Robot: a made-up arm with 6 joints.
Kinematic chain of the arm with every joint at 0, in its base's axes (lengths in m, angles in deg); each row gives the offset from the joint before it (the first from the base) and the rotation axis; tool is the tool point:
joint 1: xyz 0 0 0.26 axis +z
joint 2: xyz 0 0 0 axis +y
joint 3: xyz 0 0 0.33 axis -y
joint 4: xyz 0 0 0 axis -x
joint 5: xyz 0.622 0 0 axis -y
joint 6: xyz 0 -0.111 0 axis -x
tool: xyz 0 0 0
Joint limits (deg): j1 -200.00..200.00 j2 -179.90..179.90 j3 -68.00..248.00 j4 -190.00..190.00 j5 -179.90..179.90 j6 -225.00..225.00
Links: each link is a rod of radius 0.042 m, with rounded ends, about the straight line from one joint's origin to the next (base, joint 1, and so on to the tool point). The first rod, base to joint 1, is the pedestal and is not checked.
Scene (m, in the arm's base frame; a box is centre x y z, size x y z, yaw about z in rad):
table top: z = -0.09
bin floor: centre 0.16 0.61 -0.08 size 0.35 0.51 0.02 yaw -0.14
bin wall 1: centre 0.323 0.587 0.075 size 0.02 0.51 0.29 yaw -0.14
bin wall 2: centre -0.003 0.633 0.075 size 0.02 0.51 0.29 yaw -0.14
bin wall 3: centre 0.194 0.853 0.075 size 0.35 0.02 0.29 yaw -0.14
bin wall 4: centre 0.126 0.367 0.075 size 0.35 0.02 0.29 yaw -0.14
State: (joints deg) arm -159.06 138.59 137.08 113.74 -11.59 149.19
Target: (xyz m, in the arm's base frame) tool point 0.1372 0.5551 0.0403
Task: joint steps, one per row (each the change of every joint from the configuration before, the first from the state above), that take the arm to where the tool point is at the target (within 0.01 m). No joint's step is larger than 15 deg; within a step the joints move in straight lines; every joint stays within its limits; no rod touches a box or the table.
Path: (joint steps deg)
1: 4.77 -14.31 4.30 -1.10 0.00 0.00
2: 4.76 -14.32 4.29 -1.11 0.00 0.00
3: 4.77 -14.31 4.30 -1.10 0.00 0.00
4: 4.77 -14.31 4.30 -1.11 0.00 0.00
5: 4.76 -14.31 4.29 -1.10 0.00 0.00
6: 4.77 -14.32 4.30 -1.11 0.00 0.00
7: 4.77 -14.31 4.30 -1.10 0.00 0.00
8: 4.76 -14.31 4.29 -1.10 0.00 0.00
9: 4.77 -14.31 4.30 -1.11 0.00 0.00
10: 4.77 -14.32 4.30 -1.10 0.00 0.00
11: 4.77 -14.31 4.29 -1.11 0.00 0.00
12: 4.76 -14.31 4.30 -1.10 0.00 0.00

